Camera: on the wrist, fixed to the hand. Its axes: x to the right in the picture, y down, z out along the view.
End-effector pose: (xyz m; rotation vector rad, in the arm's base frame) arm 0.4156 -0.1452 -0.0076 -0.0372 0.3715 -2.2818
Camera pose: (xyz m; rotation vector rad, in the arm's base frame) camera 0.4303 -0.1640 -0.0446 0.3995 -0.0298 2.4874
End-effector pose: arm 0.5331 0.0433 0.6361 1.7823 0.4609 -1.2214
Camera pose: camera 0.5752 0.0485 0.6480 -1.2014 -1.7185 2.2359
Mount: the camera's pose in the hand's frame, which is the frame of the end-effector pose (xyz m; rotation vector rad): 0.0073 0.0328 -0.0285 0.1381 -0.1607 -1.4915
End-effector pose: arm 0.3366 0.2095 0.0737 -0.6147 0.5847 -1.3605
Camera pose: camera 0.3406 0.2039 0.0302 -1.1014 -0.2451 -2.6488
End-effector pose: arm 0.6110 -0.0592 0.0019 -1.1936 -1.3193 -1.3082
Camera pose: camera 0.6417 -0.0882 0.0144 0.0037 2.3982 1.9071
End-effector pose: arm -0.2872 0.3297 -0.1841 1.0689 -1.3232 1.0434
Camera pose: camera -0.3134 0.3642 -0.1761 1.7714 -0.2609 -0.1023
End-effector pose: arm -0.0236 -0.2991 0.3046 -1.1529 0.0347 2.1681
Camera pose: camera -0.0244 -0.3296 0.2728 -0.5286 -0.5547 0.8682
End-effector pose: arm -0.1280 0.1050 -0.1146 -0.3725 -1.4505 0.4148
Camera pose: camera -0.1006 0.1374 -0.1266 0.8750 -1.4582 -0.6767
